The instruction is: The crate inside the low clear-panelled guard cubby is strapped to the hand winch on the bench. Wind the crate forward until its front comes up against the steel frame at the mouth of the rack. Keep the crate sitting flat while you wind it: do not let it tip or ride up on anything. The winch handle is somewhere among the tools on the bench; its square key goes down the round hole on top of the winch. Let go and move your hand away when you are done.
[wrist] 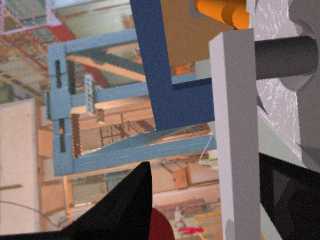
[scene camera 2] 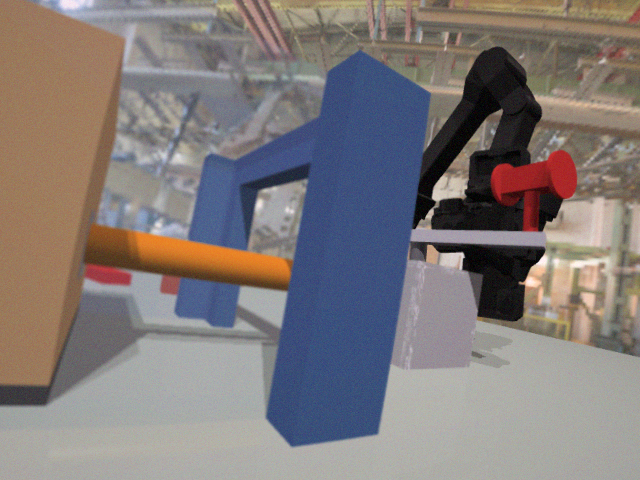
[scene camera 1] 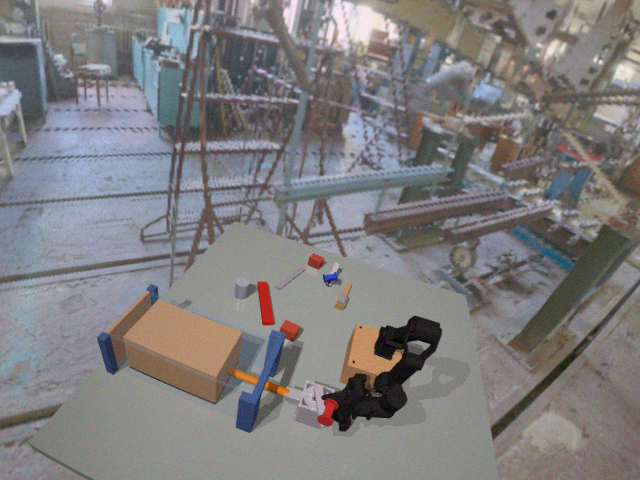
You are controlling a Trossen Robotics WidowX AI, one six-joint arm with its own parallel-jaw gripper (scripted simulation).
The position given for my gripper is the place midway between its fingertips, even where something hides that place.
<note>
In view: my gripper (scene camera 2: 468, 218), a red knob (scene camera 2: 558, 175), a grey winch (scene camera 2: 436, 323) and a blue steel frame (scene camera 2: 369, 386).
My gripper is seen too in the wrist view (wrist: 196, 164) and in scene camera 1 (scene camera 1: 319, 402). The blue steel frame also shows in scene camera 1 (scene camera 1: 269, 370).
</note>
